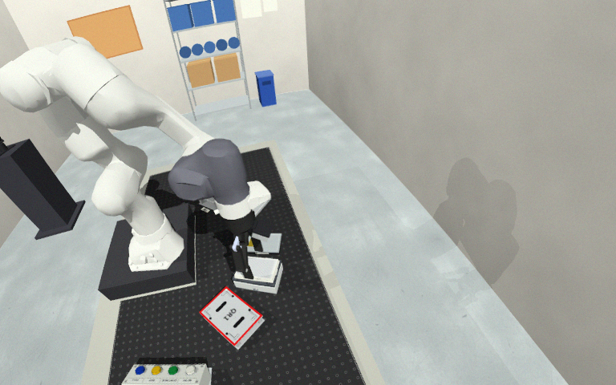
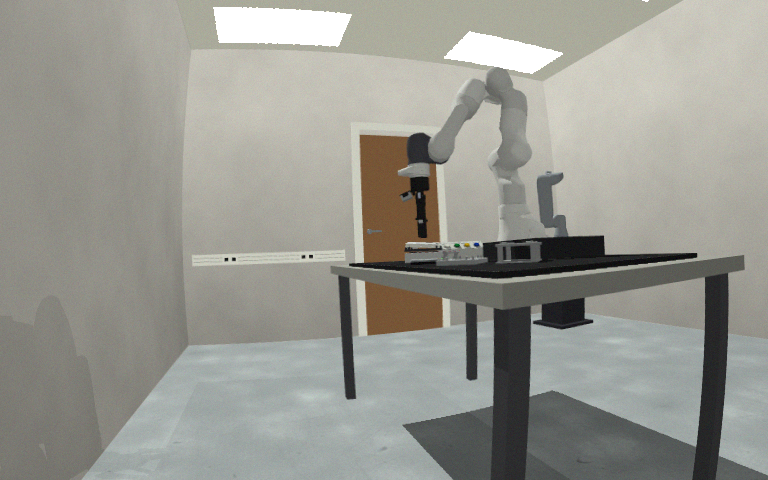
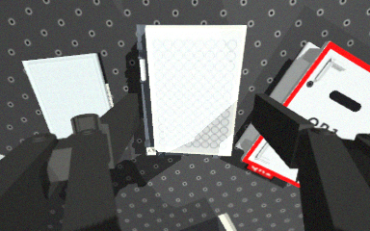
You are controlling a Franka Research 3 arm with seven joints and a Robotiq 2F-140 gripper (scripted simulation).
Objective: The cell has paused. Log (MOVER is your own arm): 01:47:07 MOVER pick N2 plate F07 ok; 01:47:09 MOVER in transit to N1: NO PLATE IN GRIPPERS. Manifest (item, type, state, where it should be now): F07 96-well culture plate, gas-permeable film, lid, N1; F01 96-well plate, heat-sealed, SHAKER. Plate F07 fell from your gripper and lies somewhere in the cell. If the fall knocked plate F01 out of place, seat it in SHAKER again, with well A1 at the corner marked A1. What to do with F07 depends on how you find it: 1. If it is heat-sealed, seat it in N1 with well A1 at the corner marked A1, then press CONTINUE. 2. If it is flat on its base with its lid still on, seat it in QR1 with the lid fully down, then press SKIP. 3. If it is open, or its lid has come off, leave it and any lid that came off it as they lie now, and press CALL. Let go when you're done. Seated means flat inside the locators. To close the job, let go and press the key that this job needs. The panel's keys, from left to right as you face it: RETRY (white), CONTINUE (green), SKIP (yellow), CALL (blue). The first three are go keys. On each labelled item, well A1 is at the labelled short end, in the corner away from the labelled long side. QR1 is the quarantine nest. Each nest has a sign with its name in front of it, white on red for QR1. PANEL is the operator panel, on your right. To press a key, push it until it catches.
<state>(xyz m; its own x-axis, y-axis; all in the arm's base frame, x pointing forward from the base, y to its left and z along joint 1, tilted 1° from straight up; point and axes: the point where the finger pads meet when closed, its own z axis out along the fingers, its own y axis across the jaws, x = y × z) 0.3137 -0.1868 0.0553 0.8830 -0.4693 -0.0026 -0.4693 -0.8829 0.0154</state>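
Right now the white 96-well plate is 5 cm below my hand. From my hand the other things lie so: pale flat rectangular piece (5 cm ahead, 15 cm to the left, 11 cm below); white retry key (24 cm behind, 26 cm to the right, 6 cm below); green continue key (29 cm behind, 25 cm to the right, 6 cm below).
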